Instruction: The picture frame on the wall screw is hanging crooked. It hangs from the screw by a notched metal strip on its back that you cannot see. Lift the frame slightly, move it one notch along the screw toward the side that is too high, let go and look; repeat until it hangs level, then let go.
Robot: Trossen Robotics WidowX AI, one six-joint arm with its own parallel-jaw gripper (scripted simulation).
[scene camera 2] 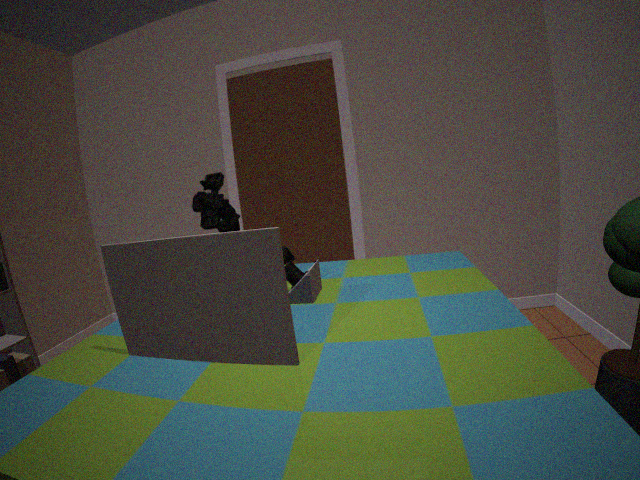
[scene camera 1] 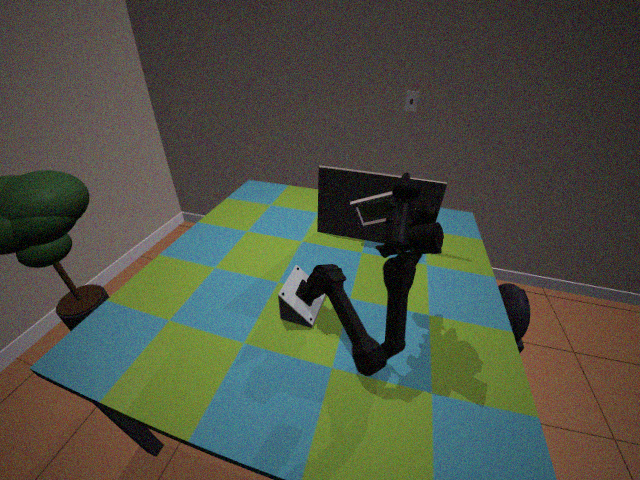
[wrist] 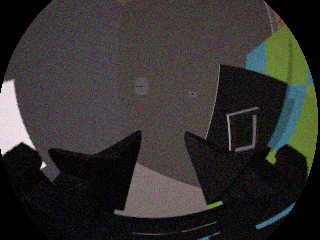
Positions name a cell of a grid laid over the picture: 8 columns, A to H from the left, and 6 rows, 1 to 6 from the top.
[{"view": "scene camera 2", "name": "my gripper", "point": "C3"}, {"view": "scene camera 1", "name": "my gripper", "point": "F3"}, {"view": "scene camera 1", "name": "picture frame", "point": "E3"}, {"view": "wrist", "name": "my gripper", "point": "E4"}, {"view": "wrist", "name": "picture frame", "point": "G4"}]
